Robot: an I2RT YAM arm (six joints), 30 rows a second.
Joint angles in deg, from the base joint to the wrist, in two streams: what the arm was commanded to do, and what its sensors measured. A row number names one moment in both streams.
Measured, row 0: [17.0 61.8 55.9 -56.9 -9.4 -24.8]
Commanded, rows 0 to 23: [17.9 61.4 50.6 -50.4 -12.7 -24.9]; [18.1 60.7 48.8 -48.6 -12.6 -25.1]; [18.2 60.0 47.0 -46.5 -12.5 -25.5]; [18.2 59.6 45.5 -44.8 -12.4 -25.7]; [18.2 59.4 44.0 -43.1 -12.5 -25.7]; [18.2 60.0 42.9 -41.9 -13.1 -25.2]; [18.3 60.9 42.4 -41.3 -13.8 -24.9]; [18.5 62.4 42.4 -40.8 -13.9 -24.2]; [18.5 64.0 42.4 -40.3 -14.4 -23.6]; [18.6 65.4 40.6 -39.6 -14.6 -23.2]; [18.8 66.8 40.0 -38.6 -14.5 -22.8]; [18.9 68.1 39.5 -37.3 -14.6 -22.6]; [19.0 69.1 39.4 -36.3 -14.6 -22.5]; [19.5 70.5 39.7 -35.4 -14.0 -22.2]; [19.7 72.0 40.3 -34.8 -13.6 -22.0]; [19.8 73.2 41.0 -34.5 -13.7 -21.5]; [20.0 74.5 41.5 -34.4 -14.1 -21.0]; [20.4 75.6 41.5 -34.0 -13.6 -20.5]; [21.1 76.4 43.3 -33.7 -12.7 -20.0]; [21.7 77.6 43.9 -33.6 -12.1 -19.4]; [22.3 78.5 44.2 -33.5 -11.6 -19.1]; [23.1 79.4 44.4 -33.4 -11.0 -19.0]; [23.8 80.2 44.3 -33.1 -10.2 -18.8]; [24.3 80.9 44.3 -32.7 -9.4 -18.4]
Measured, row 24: [22.8 79.4 43.0 -33.9 -11.7 -20.8]
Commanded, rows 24 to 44: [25.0 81.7 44.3 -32.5 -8.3 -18.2]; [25.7 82.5 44.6 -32.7 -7.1 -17.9]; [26.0 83.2 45.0 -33.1 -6.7 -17.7]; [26.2 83.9 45.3 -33.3 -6.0 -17.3]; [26.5 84.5 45.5 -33.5 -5.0 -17.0]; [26.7 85.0 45.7 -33.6 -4.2 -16.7]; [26.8 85.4 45.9 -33.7 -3.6 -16.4]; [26.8 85.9 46.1 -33.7 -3.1 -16.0]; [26.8 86.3 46.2 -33.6 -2.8 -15.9]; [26.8 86.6 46.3 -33.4 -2.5 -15.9]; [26.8 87.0 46.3 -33.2 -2.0 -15.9]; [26.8 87.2 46.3 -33.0 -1.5 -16.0]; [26.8 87.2 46.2 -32.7 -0.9 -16.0]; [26.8 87.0 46.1 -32.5 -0.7 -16.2]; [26.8 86.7 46.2 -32.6 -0.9 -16.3]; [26.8 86.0 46.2 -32.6 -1.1 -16.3]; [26.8 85.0 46.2 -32.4 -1.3 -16.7]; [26.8 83.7 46.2 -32.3 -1.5 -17.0]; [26.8 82.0 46.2 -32.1 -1.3 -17.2]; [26.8 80.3 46.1 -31.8 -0.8 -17.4]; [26.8 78.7 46.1 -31.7 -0.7 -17.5]
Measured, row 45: [26.5 84.2 45.1 -32.5 -2.1 -17.0]
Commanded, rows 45 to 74: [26.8 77.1 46.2 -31.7 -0.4 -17.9]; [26.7 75.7 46.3 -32.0 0.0 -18.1]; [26.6 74.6 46.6 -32.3 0.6 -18.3]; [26.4 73.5 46.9 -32.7 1.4 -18.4]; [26.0 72.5 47.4 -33.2 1.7 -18.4]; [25.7 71.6 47.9 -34.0 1.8 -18.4]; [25.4 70.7 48.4 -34.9 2.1 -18.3]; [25.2 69.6 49.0 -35.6 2.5 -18.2]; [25.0 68.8 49.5 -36.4 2.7 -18.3]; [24.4 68.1 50.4 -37.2 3.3 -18.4]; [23.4 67.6 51.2 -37.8 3.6 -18.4]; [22.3 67.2 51.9 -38.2 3.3 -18.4]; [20.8 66.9 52.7 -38.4 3.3 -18.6]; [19.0 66.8 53.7 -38.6 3.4 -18.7]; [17.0 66.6 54.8 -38.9 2.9 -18.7]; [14.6 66.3 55.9 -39.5 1.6 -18.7]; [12.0 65.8 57.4 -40.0 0.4 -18.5]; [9.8 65.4 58.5 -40.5 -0.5 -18.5]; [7.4 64.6 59.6 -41.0 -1.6 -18.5]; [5.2 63.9 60.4 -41.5 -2.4 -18.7]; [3.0 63.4 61.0 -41.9 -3.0 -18.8]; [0.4 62.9 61.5 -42.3 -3.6 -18.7]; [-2.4 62.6 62.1 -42.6 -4.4 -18.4]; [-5.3 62.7 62.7 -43.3 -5.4 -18.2]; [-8.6 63.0 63.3 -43.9 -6.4 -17.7]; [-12.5 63.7 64.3 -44.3 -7.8 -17.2]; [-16.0 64.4 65.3 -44.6 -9.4 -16.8]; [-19.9 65.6 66.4 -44.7 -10.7 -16.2]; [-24.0 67.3 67.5 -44.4 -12.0 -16.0]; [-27.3 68.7 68.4 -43.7 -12.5 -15.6]
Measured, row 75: [-20.4 66.1 64.8 -43.8 -7.4 -17.4]
